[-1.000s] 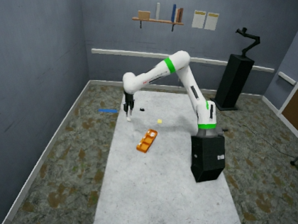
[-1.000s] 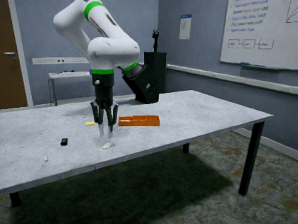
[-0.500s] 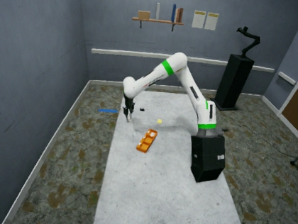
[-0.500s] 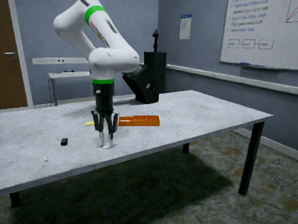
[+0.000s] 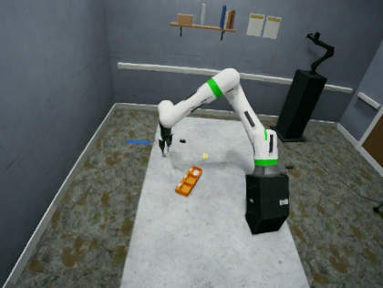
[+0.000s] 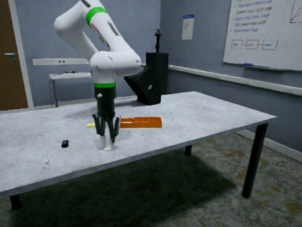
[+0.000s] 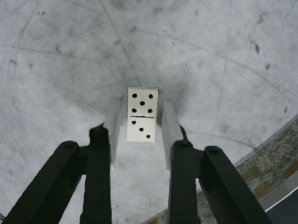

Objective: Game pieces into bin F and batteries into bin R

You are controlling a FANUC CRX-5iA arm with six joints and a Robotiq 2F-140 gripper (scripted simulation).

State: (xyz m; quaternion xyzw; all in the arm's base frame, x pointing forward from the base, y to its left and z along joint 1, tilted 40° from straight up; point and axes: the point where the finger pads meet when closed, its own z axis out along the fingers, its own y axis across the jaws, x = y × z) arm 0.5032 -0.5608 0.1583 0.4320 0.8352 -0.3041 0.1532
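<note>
Right now my hand is 140 mm past the orange bin block, 300 mm to the right of it and 20 mm above it. The rest, counted from my hand: white domino (30 mm below); then yellow flat piece (300 mm behind, 50 mm to the left, 30 mm below); then black battery (170 mm behind, 140 mm to the right, 30 mm below).
</note>
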